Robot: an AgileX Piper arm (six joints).
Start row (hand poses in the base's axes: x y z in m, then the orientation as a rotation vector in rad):
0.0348 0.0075 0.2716 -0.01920 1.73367 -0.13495
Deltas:
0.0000 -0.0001 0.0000 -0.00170 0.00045 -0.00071
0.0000 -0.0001 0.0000 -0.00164 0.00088 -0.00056
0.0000 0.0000 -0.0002 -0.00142 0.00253 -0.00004
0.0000 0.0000 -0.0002 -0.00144 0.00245 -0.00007
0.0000 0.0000 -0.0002 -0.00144 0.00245 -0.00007
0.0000 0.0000 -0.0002 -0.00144 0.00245 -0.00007
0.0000 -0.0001 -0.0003 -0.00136 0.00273 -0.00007
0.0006 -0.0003 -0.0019 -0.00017 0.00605 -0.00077
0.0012 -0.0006 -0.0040 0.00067 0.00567 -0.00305
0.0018 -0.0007 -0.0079 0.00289 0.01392 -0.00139
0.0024 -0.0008 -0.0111 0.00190 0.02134 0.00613
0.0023 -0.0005 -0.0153 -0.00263 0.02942 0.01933
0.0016 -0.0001 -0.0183 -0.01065 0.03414 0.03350
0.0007 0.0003 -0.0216 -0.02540 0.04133 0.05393
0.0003 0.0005 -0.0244 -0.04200 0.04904 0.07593
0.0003 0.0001 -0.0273 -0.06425 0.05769 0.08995
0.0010 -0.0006 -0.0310 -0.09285 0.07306 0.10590
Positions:
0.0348 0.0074 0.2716 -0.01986 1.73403 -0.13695
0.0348 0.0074 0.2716 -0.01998 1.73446 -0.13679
0.0348 0.0075 0.2714 -0.02039 1.73611 -0.13624
0.0348 0.0075 0.2714 -0.02037 1.73602 -0.13628
0.0348 0.0075 0.2714 -0.02037 1.73602 -0.13628
0.0348 0.0075 0.2714 -0.02037 1.73602 -0.13628
0.0348 0.0074 0.2713 -0.02033 1.73631 -0.13621
0.0354 0.0072 0.2697 -0.01908 1.73972 -0.13573
0.0360 0.0069 0.2676 -0.01646 1.73946 -0.13668
0.0366 0.0068 0.2637 -0.01685 1.74779 -0.13361
0.0372 0.0067 0.2605 -0.02464 1.75490 -0.12900
0.0371 0.0070 0.2563 -0.04004 1.76222 -0.12326
0.0364 0.0074 0.2533 -0.05864 1.76583 -0.11980
0.0355 0.0078 0.2500 -0.08788 1.77104 -0.11758
0.0351 0.0080 0.2472 -0.11994 1.77633 -0.11578
0.0351 0.0076 0.2443 -0.14937 1.78231 -0.12483
0.0358 0.0069 0.2406 -0.18589 1.79401 -0.13804

